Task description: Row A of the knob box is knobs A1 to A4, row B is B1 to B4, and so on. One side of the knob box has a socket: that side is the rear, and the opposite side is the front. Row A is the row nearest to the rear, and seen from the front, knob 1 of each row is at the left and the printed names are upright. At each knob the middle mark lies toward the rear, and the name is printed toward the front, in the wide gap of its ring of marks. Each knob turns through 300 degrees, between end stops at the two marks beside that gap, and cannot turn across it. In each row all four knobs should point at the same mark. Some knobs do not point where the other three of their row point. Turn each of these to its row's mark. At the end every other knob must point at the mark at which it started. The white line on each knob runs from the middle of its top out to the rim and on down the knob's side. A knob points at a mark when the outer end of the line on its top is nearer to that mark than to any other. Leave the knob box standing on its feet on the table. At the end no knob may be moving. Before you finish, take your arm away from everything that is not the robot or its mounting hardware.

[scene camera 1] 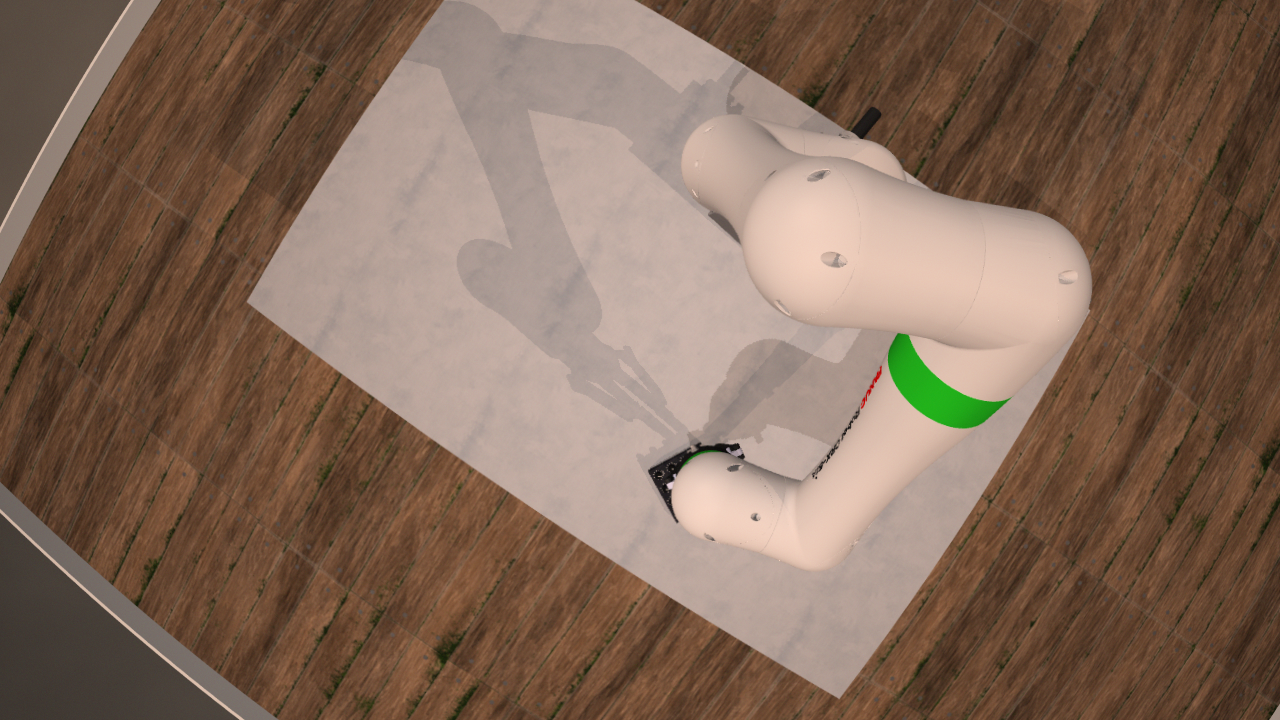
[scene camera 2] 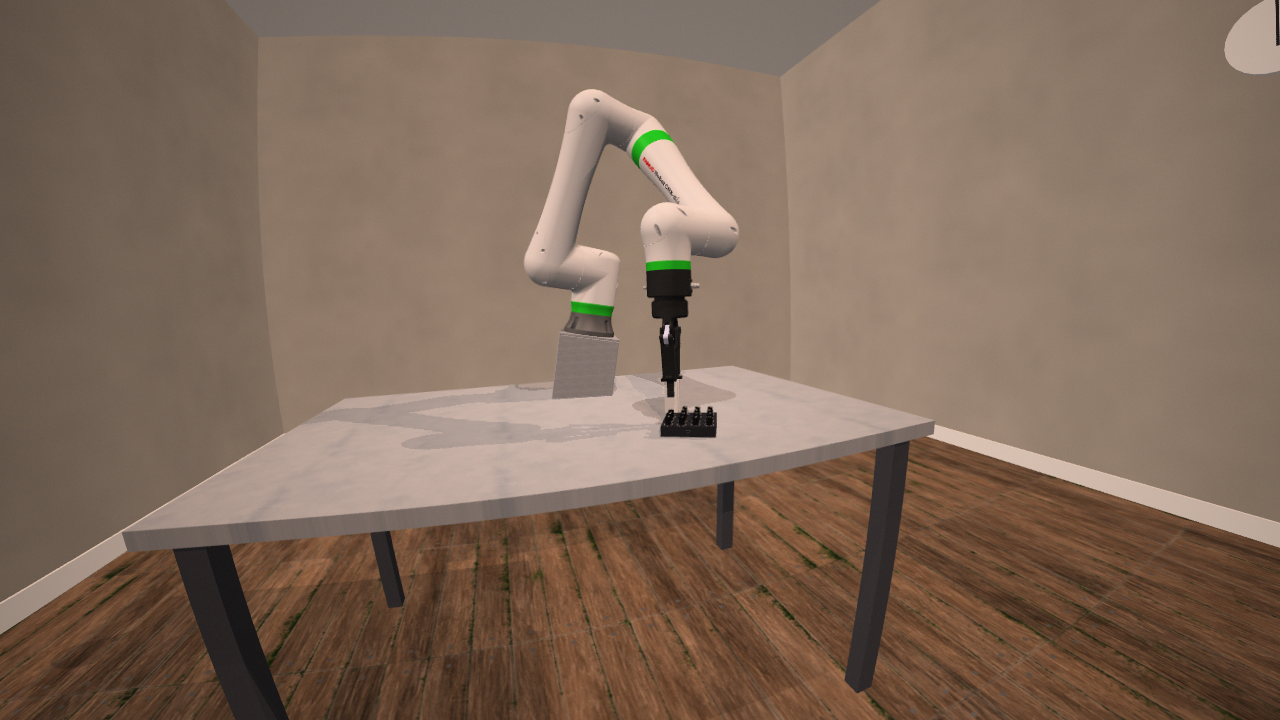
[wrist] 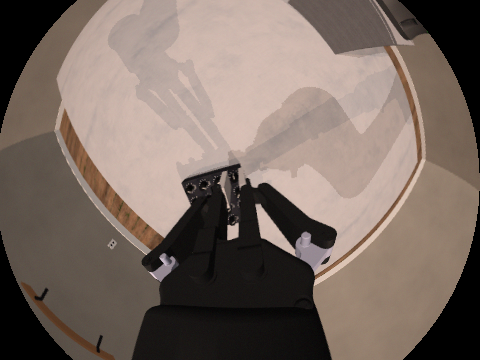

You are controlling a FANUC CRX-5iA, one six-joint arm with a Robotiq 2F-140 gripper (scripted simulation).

Path:
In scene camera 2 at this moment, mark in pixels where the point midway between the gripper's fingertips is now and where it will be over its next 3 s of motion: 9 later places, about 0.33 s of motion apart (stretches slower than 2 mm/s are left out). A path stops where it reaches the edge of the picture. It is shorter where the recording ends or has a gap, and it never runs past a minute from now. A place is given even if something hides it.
The gripper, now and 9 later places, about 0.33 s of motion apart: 672,410; 672,409; 672,399; 672,394; 672,392; 672,391; 672,390; 672,389; 672,388; 672,387

